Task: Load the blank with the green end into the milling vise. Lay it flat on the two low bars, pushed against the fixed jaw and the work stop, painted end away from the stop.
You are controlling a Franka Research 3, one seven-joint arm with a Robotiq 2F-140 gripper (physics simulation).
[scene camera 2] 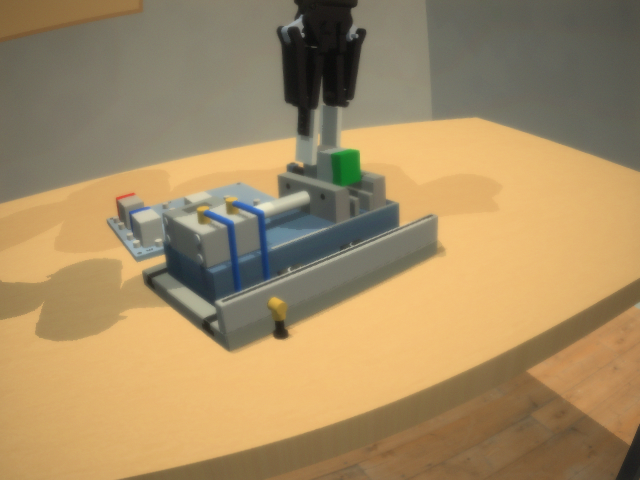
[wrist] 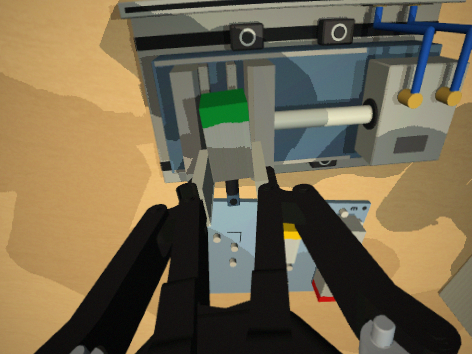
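My gripper (scene camera 2: 318, 148) (wrist: 232, 161) is shut on the blank with the green end (scene camera 2: 345, 167) (wrist: 225, 134), over the vise's jaw opening. The green end points away from the work stop (wrist: 232, 189), toward the long grey rail. In the scene view the blank stands higher than the jaw tops. In the wrist view it lies between the fixed jaw (wrist: 184, 110) and the moving jaw (scene camera 2: 313, 197) (wrist: 261, 102), with a dark gap toward the fixed jaw. The two low bars (wrist: 203, 77) (wrist: 231, 76) show beyond the green end. The blank's underside is hidden.
A pale rod (scene camera 2: 286, 204) (wrist: 320, 118) joins the moving jaw to the grey block with blue pipes (scene camera 2: 248, 235) (wrist: 415, 107). The grey rail (scene camera 2: 330, 271) runs along the vise. Behind, a light blue plate (wrist: 225, 280) holds red-, blue- and yellow-ended blanks.
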